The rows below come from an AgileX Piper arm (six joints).
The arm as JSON. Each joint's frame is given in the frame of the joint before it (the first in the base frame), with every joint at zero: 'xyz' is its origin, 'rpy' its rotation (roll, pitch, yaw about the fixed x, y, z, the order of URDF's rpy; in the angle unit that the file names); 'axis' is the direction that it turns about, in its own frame. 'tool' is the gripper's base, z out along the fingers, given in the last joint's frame.
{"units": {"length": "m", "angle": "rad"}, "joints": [
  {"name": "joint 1", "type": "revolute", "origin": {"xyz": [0.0, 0.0, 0.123], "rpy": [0.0, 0.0, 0.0]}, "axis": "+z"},
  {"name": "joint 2", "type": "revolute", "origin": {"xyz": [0.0, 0.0, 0.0], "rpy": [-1.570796, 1.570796, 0.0]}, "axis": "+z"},
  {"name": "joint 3", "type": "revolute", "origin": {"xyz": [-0.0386, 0.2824, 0.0], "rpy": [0.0, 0.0, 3.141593]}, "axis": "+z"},
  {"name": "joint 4", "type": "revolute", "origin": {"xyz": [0.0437, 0.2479, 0.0], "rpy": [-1.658, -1.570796, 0.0]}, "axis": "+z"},
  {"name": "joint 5", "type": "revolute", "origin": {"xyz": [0.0, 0.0, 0.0], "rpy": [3.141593, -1.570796, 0.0]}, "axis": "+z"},
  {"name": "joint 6", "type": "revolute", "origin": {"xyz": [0.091, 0.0, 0.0], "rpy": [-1.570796, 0.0, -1.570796]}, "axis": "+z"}
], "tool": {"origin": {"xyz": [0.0, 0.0, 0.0], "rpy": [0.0, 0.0, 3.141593]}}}
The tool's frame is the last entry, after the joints.
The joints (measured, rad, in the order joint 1, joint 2, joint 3, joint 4, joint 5, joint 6), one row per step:
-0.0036, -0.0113, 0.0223, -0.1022, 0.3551, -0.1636
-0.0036, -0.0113, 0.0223, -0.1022, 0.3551, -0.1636
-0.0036, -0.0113, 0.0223, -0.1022, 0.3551, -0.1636
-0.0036, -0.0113, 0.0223, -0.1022, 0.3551, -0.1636
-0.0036, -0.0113, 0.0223, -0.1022, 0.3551, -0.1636
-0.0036, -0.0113, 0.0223, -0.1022, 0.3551, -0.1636
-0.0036, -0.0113, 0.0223, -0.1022, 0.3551, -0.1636
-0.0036, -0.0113, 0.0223, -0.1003, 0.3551, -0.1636
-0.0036, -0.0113, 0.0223, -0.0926, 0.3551, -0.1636
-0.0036, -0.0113, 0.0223, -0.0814, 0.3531, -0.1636
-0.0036, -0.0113, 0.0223, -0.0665, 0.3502, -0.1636
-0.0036, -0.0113, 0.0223, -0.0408, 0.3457, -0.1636
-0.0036, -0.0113, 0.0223, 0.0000, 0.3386, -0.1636
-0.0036, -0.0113, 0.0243, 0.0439, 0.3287, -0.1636
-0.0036, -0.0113, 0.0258, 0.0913, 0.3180, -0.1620
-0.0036, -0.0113, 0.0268, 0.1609, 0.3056, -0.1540
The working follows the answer.
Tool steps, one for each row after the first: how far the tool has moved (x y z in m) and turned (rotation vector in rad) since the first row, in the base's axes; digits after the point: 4 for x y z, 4 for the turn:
0.0000, 0.0000, 0.0000, 0.0000, 0.0000, 0.0000
0.0000, 0.0000, 0.0000, 0.0000, 0.0000, 0.0000
0.0000, 0.0000, 0.0000, 0.0000, 0.0000, 0.0000
0.0000, 0.0000, 0.0000, 0.0000, 0.0000, 0.0000
0.0000, 0.0000, 0.0000, 0.0000, 0.0000, 0.0000
0.0000, 0.0000, 0.0000, 0.0000, 0.0000, 0.0000
0.0000, 0.0001, 0.0000, 0.0019, 0.0000, 0.0001
0.0000, 0.0003, 0.0000, 0.0096, 0.0000, 0.0007
0.0001, 0.0007, 0.0001, 0.0207, -0.0021, 0.0018
0.0001, 0.0012, 0.0003, 0.0355, -0.0050, 0.0031
0.0002, 0.0020, 0.0007, 0.0611, -0.0096, 0.0053
0.0004, 0.0032, 0.0013, 0.1018, -0.0169, 0.0086
0.0007, 0.0045, 0.0015, 0.1455, -0.0249, 0.0117
0.0010, 0.0058, 0.0020, 0.1943, -0.0344, 0.0142
0.0012, 0.0076, 0.0030, 0.2716, -0.0460, 0.0155

Tool pose at each row, in the base's axes (x y z in m, rotation vector in rad; rounded; the steps above come from the unrounded poses):
0.0530, -0.0034, 0.1745, -0.2118, 1.8412, -0.2161
0.0530, -0.0034, 0.1745, -0.2118, 1.8412, -0.2161
0.0530, -0.0034, 0.1745, -0.2118, 1.8412, -0.2161
0.0530, -0.0034, 0.1745, -0.2118, 1.8412, -0.2161
0.0530, -0.0034, 0.1745, -0.2118, 1.8412, -0.2161
0.0530, -0.0034, 0.1745, -0.2118, 1.8412, -0.2161
0.0530, -0.0034, 0.1745, -0.2118, 1.8412, -0.2161
0.0530, -0.0034, 0.1745, -0.2106, 1.8413, -0.2143
0.0530, -0.0031, 0.1745, -0.2058, 1.8417, -0.2068
0.0531, -0.0027, 0.1746, -0.1987, 1.8403, -0.1959
0.0531, -0.0023, 0.1748, -0.1892, 1.8381, -0.1815
0.0533, -0.0014, 0.1752, -0.1728, 1.8347, -0.1567
0.0534, -0.0002, 0.1758, -0.1466, 1.8289, -0.1175
0.0537, 0.0011, 0.1760, -0.1180, 1.8218, -0.0757
0.0540, 0.0024, 0.1765, -0.0852, 1.8129, -0.0301
0.0542, 0.0042, 0.1775, -0.0316, 1.8006, 0.0405

